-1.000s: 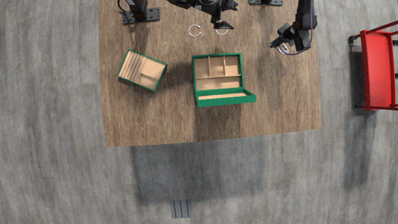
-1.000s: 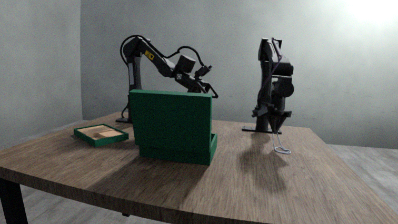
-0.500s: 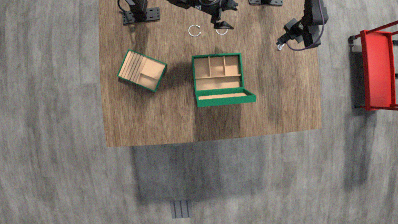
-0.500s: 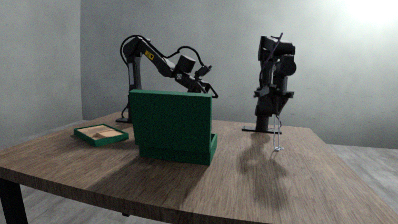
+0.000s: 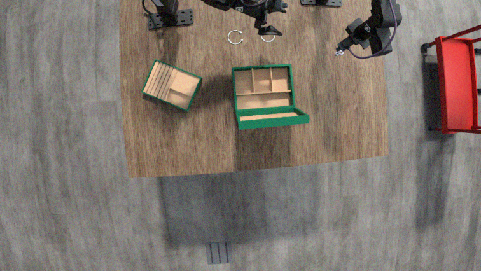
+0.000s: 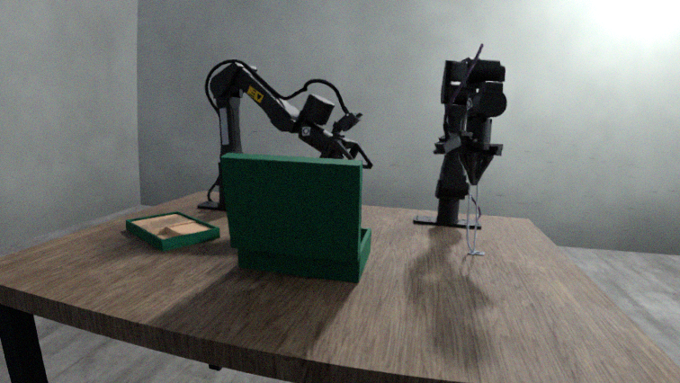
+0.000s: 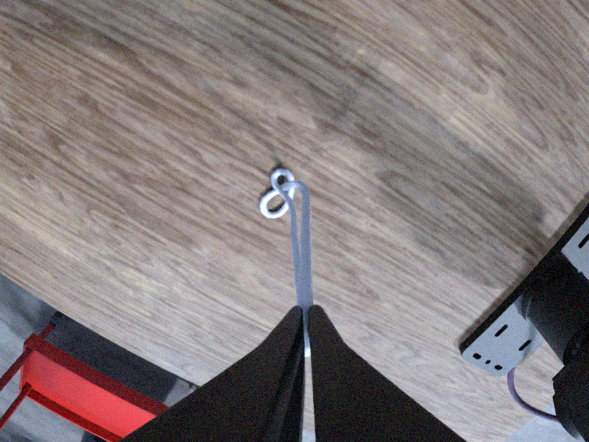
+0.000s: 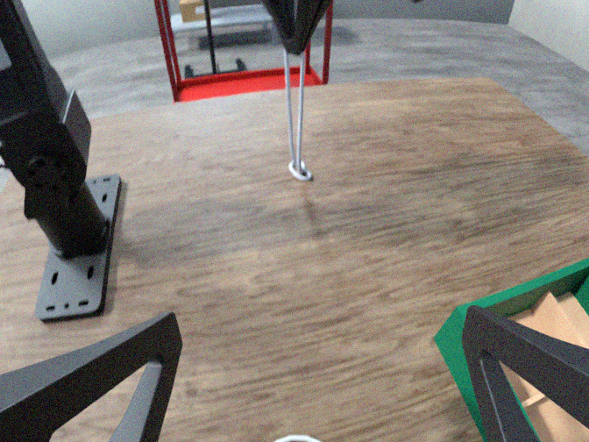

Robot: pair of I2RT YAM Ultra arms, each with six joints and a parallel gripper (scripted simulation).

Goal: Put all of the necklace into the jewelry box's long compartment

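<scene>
My left hand is 36 cm to the left of the green jewelry box, 15 cm short of it and 6 cm above it. Also, from my left hand: green tray: 72 cm to the right, 16 cm below, 4 cm ahead.
</scene>
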